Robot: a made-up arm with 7 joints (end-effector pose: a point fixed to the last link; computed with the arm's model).
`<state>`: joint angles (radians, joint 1 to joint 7).
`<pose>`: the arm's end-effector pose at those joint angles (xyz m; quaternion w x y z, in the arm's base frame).
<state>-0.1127 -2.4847 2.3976 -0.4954 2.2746 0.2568 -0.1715</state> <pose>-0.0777 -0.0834 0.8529 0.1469 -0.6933 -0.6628 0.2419</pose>
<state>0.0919 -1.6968 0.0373 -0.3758 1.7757 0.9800 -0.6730</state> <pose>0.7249 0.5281 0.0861 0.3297 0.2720 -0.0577 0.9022</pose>
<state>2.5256 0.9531 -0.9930 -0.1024 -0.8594 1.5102 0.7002</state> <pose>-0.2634 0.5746 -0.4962 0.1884 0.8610 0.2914 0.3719</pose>
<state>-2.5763 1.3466 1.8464 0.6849 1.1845 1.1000 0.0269</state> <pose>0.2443 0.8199 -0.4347 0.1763 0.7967 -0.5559 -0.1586</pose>
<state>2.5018 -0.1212 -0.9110 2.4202 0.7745 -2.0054 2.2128</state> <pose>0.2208 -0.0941 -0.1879 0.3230 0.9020 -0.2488 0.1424</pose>
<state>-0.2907 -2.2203 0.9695 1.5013 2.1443 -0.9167 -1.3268</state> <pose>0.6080 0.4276 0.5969 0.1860 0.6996 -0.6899 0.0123</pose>
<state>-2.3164 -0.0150 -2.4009 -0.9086 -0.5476 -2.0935 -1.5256</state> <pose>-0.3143 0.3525 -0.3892 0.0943 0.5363 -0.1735 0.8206</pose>
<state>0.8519 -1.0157 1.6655 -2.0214 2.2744 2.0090 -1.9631</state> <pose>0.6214 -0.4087 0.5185 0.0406 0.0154 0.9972 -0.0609</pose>
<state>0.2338 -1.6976 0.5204 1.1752 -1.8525 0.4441 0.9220</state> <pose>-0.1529 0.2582 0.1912 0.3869 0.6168 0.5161 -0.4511</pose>
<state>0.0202 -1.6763 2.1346 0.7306 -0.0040 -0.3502 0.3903</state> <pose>0.7324 0.4475 0.5351 0.1498 0.5355 -0.5718 0.6032</pose>
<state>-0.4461 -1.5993 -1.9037 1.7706 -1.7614 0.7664 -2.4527</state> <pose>0.4110 0.1827 0.7943 0.4225 -0.7270 0.5166 0.1616</pose>
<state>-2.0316 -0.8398 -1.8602 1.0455 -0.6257 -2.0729 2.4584</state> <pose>-0.1328 0.2037 0.1374 0.7152 -0.0107 -0.3481 0.6060</pose>
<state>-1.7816 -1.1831 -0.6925 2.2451 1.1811 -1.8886 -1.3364</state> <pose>-0.6109 -0.1558 0.1462 0.6058 0.2573 0.7263 0.1984</pose>
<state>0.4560 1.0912 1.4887 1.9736 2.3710 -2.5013 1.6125</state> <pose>-0.1945 -0.6629 -0.0801 0.1212 -0.0941 -0.9855 0.0722</pose>
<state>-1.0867 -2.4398 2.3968 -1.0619 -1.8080 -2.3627 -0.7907</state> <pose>0.0301 0.0142 0.7047 0.7642 0.1503 0.6228 0.0747</pose>
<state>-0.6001 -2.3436 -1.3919 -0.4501 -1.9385 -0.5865 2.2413</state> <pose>0.4747 0.0216 0.5452 0.8345 -0.3209 0.2367 0.3802</pose>
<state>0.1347 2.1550 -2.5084 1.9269 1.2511 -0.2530 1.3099</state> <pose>-0.2104 -0.6392 0.4512 0.4507 0.1793 0.5250 -0.6993</pose>
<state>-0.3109 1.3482 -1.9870 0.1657 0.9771 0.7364 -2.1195</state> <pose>-0.1542 -0.7562 -0.0923 0.8451 -0.0533 0.5012 -0.1784</pose>
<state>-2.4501 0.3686 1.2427 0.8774 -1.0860 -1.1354 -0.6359</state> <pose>-0.1407 0.4693 0.0682 0.1697 -0.7087 -0.3137 0.6088</pose>
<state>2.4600 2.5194 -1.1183 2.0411 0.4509 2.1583 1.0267</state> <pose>-0.8056 0.0235 0.1443 0.4412 0.2049 -0.6815 -0.5467</pose>
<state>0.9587 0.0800 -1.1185 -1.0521 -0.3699 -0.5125 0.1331</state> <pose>0.2628 0.0946 0.1191 0.2101 -0.4657 0.5497 -0.6609</pose>
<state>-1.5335 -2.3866 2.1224 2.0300 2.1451 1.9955 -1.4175</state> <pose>-0.1089 -0.2430 0.4553 0.1465 0.3106 0.8774 0.3350</pose>
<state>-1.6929 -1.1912 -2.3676 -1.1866 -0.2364 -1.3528 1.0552</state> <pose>-0.2396 0.4144 0.1236 0.1573 -0.6001 0.3555 0.6991</pose>
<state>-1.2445 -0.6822 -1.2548 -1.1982 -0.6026 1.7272 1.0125</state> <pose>-0.3882 -0.2507 -0.0590 0.8265 0.2104 -0.4391 -0.2825</pose>
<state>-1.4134 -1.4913 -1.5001 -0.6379 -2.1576 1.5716 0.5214</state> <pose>-0.7917 0.1482 0.3948 0.7144 -0.2309 -0.4698 -0.4644</pose>
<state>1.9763 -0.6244 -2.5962 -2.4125 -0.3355 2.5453 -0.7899</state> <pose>0.4411 -0.3618 0.3785 0.5156 -0.4886 0.1382 0.6901</pose>
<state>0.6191 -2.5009 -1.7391 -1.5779 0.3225 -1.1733 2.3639</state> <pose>0.4301 -0.3463 0.5853 0.5518 0.4895 -0.6722 0.0641</pose>
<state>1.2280 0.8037 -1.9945 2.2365 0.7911 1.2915 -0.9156</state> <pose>-0.2248 -0.8225 -0.0714 0.8593 -0.3153 -0.3301 0.2306</pose>
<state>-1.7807 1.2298 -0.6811 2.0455 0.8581 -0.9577 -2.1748</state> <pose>0.7955 0.1918 -0.1248 0.6312 -0.4513 0.1141 0.6204</pose>
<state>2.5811 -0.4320 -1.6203 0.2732 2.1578 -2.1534 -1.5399</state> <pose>0.3590 -0.1816 -0.0809 0.3663 -0.0566 -0.5404 0.7554</pose>
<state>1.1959 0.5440 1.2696 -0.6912 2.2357 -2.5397 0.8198</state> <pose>-0.1272 -0.5502 0.0347 0.1680 -0.0421 0.6499 -0.7400</pose>
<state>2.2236 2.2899 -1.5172 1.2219 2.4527 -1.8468 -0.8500</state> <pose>-0.3753 0.4186 0.4862 0.0478 -0.8579 0.3358 0.3861</pose>
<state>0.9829 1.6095 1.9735 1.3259 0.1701 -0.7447 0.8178</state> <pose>-0.2347 -0.9151 -0.0799 0.8799 0.2081 0.4224 0.0635</pose>
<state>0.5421 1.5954 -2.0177 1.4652 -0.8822 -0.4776 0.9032</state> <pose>-0.2399 -0.6337 -0.3899 0.0382 -0.2306 -0.8266 -0.5120</pose>
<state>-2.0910 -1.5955 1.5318 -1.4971 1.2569 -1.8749 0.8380</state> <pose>-0.2850 -0.0272 0.1301 0.2020 -0.2052 0.9415 0.1750</pose>
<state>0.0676 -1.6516 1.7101 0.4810 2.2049 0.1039 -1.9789</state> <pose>0.2576 0.1404 0.8504 0.3414 -0.6010 -0.6923 0.2073</pose>
